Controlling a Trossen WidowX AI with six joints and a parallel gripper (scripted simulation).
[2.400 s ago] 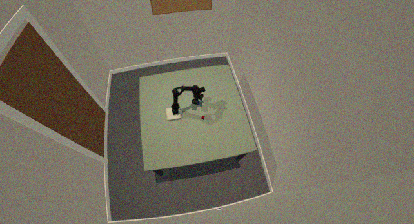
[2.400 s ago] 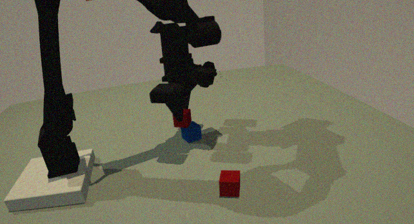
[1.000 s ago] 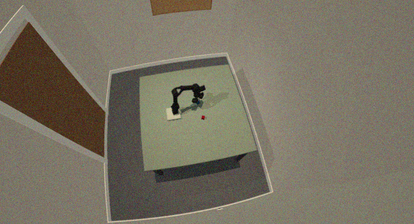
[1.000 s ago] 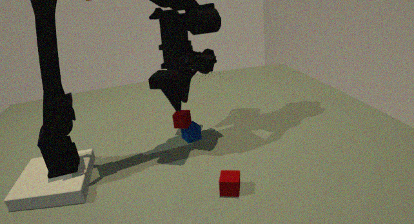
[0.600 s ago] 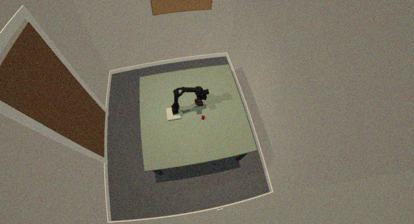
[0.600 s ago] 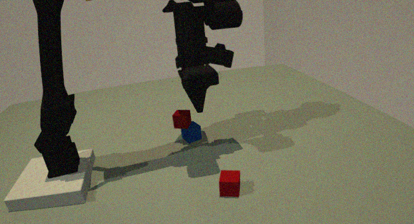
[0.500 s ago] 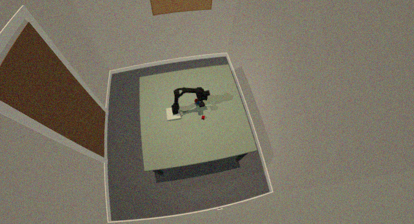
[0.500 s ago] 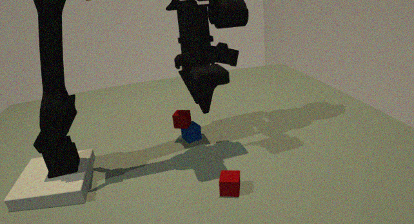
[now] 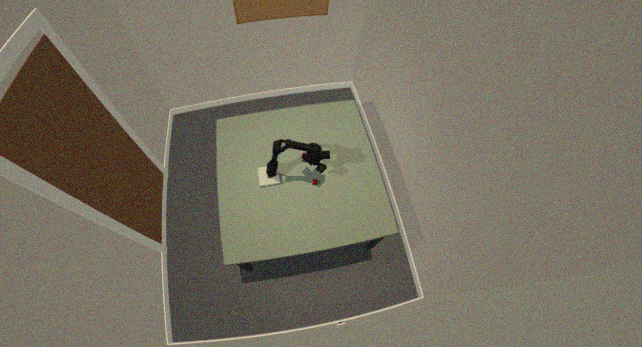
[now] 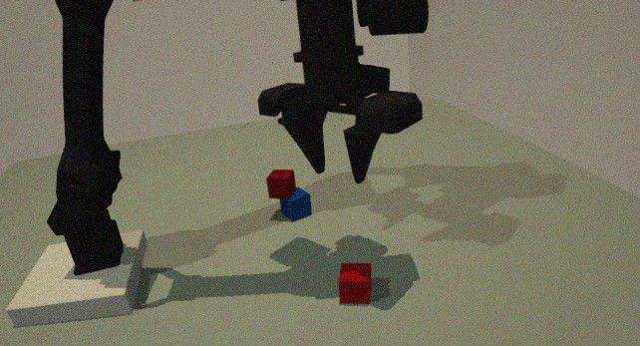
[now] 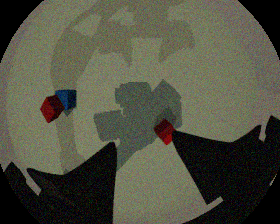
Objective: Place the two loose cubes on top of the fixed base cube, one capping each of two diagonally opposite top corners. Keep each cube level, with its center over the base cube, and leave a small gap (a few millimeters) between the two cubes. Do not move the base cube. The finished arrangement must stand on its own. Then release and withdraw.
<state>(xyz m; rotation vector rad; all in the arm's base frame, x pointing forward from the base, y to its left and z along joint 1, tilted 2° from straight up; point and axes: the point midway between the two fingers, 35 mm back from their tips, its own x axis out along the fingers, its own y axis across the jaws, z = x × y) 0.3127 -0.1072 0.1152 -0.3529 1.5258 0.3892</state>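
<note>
Now: gripper tip 140 mm to the right of the blue base cube, 100 mm above it and 10 mm past it.
</note>
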